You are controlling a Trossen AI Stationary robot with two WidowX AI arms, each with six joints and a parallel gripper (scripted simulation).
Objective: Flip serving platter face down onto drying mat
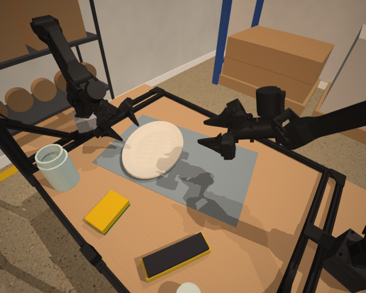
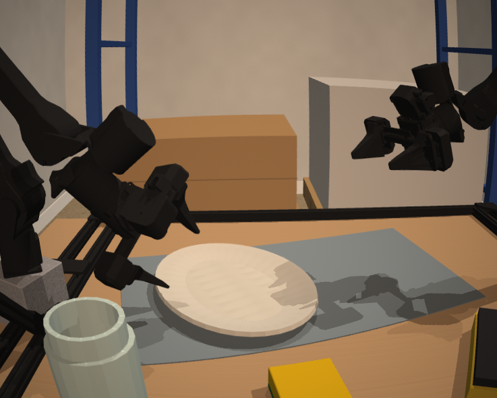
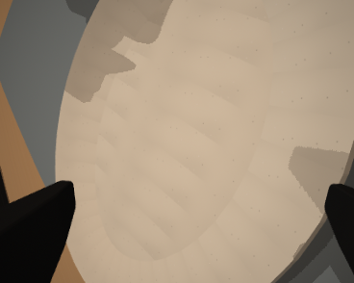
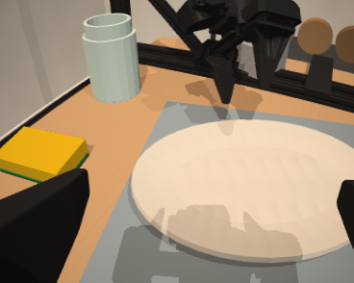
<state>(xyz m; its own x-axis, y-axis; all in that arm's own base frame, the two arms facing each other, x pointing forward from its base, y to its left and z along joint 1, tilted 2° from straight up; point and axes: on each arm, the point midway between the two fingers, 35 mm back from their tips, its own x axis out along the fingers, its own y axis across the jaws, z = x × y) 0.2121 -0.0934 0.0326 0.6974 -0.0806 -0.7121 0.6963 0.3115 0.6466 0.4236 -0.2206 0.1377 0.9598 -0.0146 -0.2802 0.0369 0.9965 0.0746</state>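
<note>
The cream oval serving platter lies 240 mm to the left of my right hand, 210 mm below it and 10 mm ahead of it. The rest, counted from my right hand: grey drying mat 220 mm below, 130 mm to the left, 20 mm ahead; yellow sponge 290 mm behind, 210 mm below, 180 mm to the left; black-and-yellow brush 280 mm behind, 190 mm below, 70 mm to the right.
The cream oval serving platter lies 10 cm below my left hand, 9 cm to the right of it and 5 cm ahead of it. Round my left hand: pale green jar: 25 cm behind, 7 cm to the left, 4 cm below; grey drying mat: 20 cm to the right, 11 cm below, 7 cm ahead; yellow sponge: 25 cm behind, 15 cm to the right, 10 cm below.
</note>
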